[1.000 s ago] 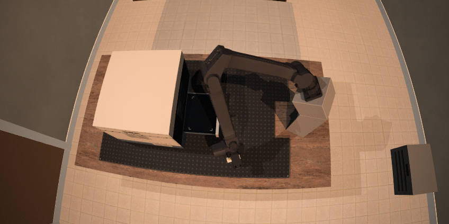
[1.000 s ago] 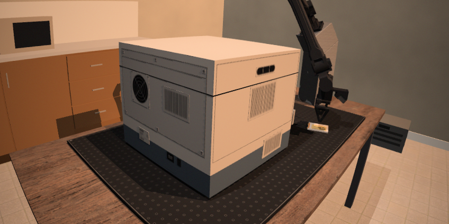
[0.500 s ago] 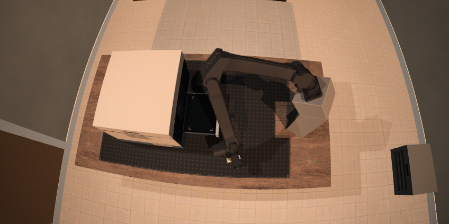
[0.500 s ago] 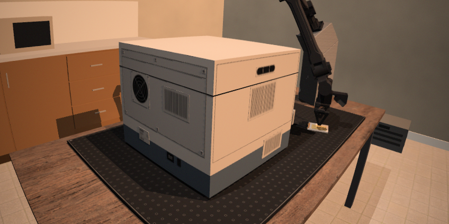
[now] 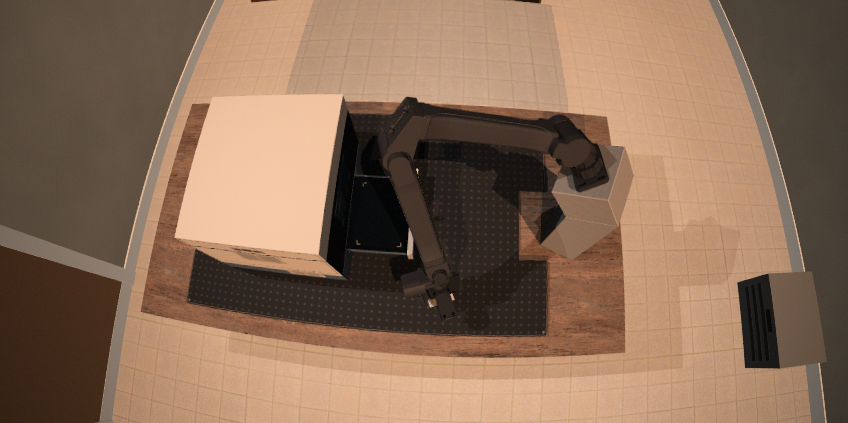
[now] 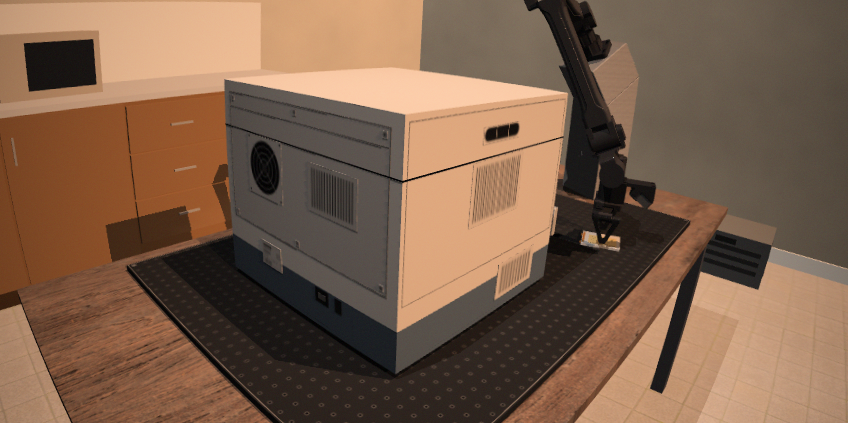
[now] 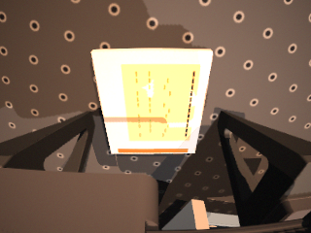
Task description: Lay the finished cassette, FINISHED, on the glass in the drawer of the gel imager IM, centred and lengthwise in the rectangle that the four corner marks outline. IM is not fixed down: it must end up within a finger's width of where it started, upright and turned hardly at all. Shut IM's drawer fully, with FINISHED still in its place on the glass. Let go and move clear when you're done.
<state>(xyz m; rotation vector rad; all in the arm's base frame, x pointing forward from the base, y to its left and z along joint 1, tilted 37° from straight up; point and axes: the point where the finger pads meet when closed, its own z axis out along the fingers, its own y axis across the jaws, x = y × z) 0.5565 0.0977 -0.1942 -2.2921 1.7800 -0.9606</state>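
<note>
Right now the finished cassette is 20 mm below my hand and 10 mm to the right of it.
</note>
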